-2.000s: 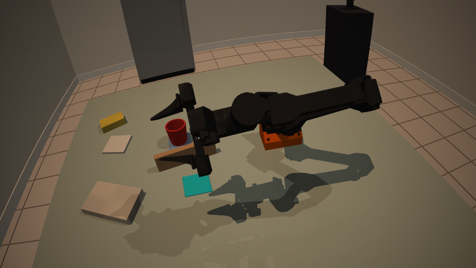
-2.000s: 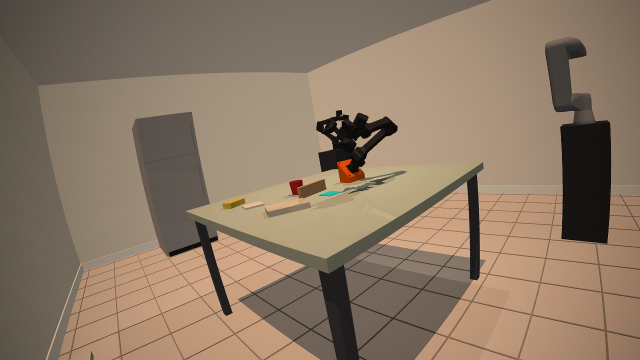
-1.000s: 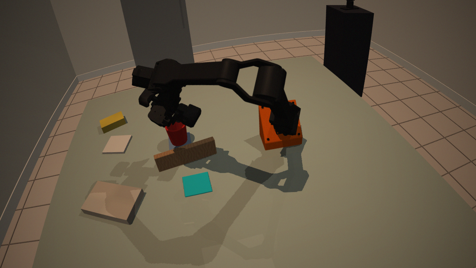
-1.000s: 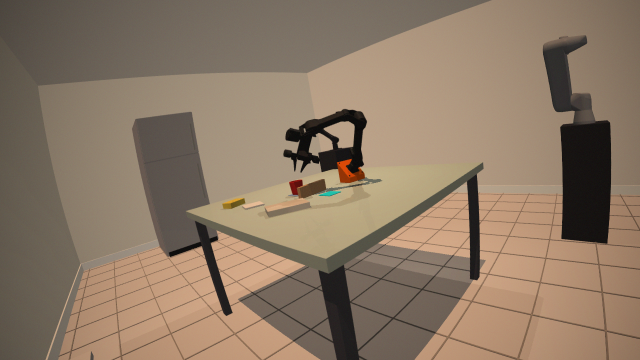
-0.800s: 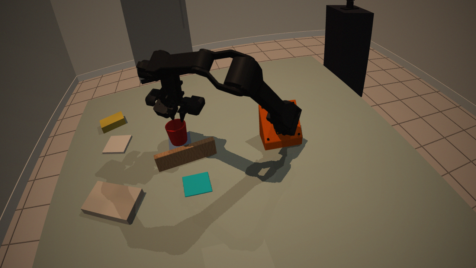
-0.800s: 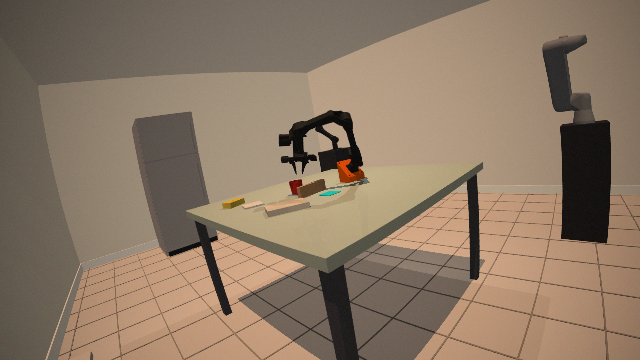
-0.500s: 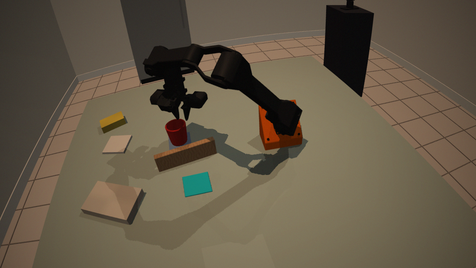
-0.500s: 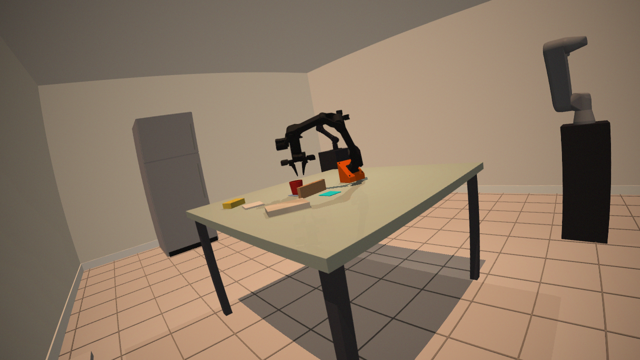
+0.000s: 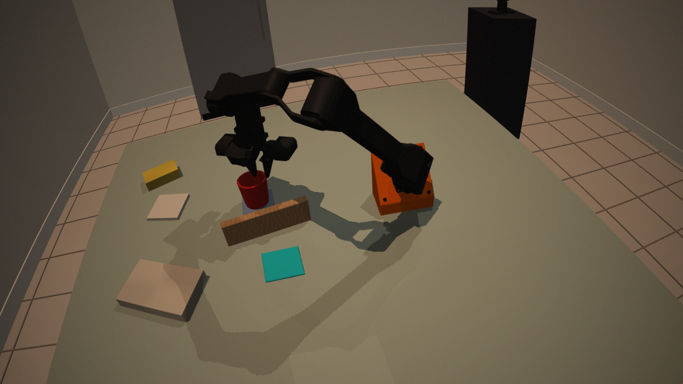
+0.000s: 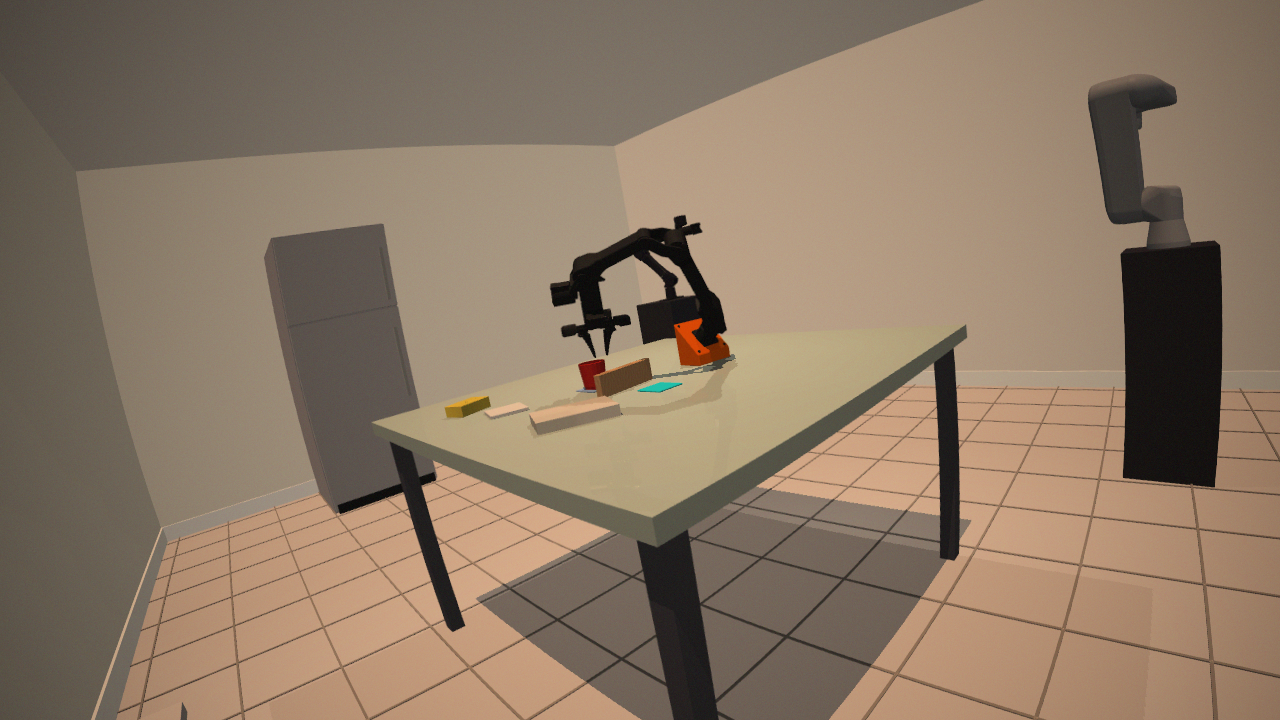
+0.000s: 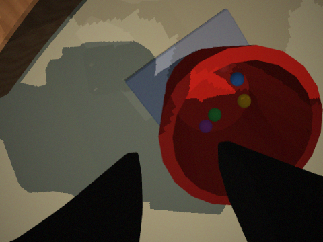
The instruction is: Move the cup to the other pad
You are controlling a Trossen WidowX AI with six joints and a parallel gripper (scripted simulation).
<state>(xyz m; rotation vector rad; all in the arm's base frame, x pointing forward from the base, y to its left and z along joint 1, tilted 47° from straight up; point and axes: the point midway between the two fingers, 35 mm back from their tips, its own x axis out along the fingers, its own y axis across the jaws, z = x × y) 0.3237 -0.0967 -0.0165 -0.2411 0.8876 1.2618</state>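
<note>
The red cup lies 30 mm ahead of my gripper tip, 10 mm to the right of it and 40 mm below it. The rest, counted from my gripper tip: yellow block (330 mm ahead, 210 mm to the right, 70 mm below); tan slab (250 mm ahead, 240 mm to the left, 70 mm below); small tan tile (280 mm ahead, 60 mm to the right, 80 mm below).
</note>
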